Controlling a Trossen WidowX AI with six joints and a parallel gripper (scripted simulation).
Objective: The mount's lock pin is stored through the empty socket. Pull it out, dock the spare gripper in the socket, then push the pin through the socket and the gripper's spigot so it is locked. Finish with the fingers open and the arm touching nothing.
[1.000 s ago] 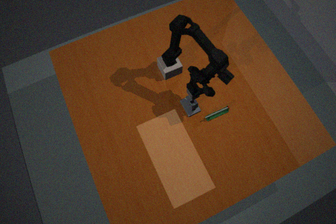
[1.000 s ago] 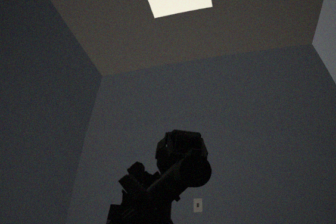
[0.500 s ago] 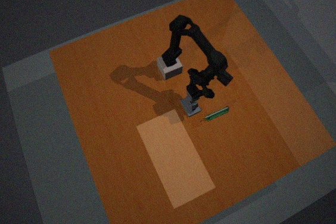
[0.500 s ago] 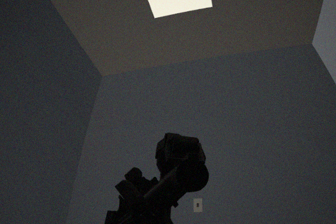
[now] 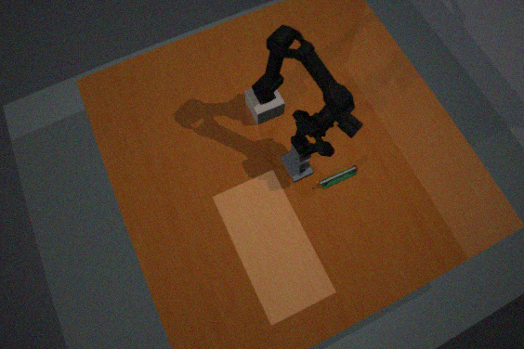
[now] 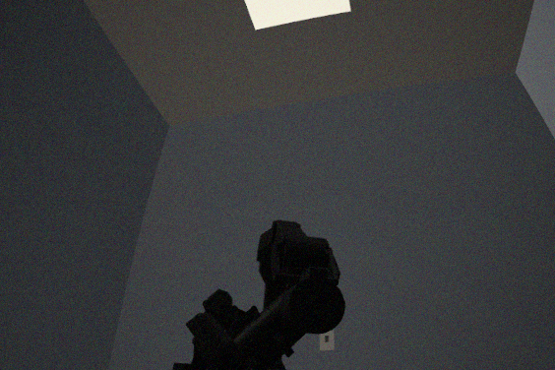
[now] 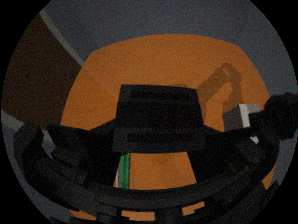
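Right now my gripper tip is 140 mm above the flat green strip, 130 mm to the right of it and 110 mm short of it. From my gripper tip the other things lie so: spare gripper: 10 mm to the left, 10 mm below; then grey mount: 110 mm below, 10 mm to the left, 10 mm ahead.
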